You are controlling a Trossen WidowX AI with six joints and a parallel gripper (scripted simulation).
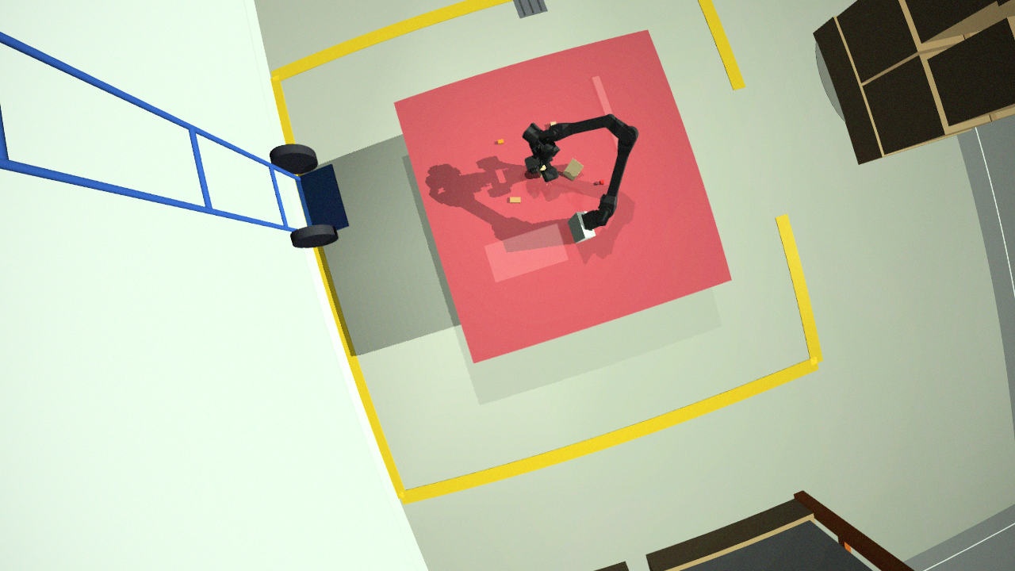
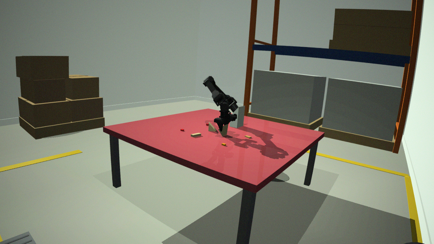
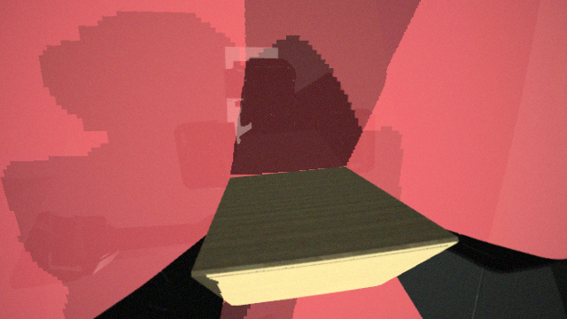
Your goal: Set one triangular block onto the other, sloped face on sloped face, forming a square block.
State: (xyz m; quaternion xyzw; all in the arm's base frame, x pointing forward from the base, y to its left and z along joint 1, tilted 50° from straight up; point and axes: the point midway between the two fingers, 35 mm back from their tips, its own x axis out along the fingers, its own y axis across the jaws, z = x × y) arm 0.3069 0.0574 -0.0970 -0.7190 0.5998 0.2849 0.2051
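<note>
The brown piece lies 110 mm behind my gripper tip, 140 mm to the left of it and 30 mm below it. Round my gripper tip: orange piece 170 mm ahead, 150 mm to the left, 30 mm below; tan bar 170 mm ahead, 110 mm to the right, 30 mm below; small red cube 120 mm behind, 260 mm to the right, 30 mm below.
</note>
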